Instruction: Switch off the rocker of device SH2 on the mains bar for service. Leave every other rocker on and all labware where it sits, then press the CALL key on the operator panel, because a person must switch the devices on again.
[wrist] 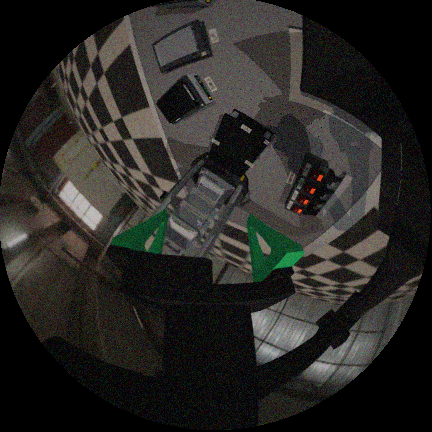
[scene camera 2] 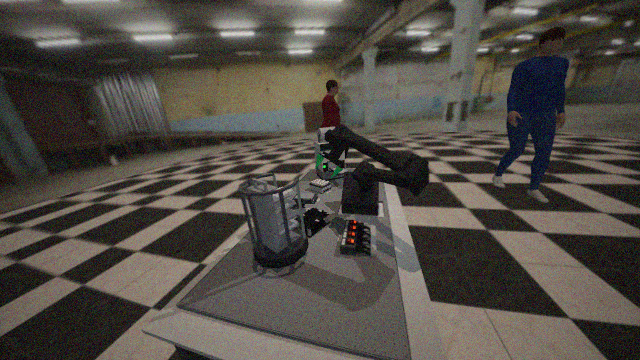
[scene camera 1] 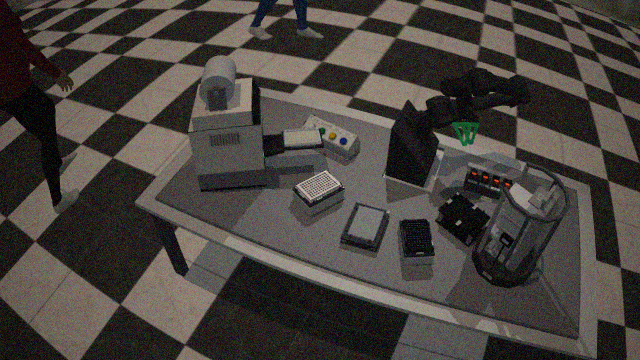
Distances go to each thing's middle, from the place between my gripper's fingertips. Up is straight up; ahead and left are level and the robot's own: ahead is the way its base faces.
I see my gripper 260 mm to the right of the cylindrical wire rack [scene camera 1: 505,253], 140 mm short of it and 110 mm above it.
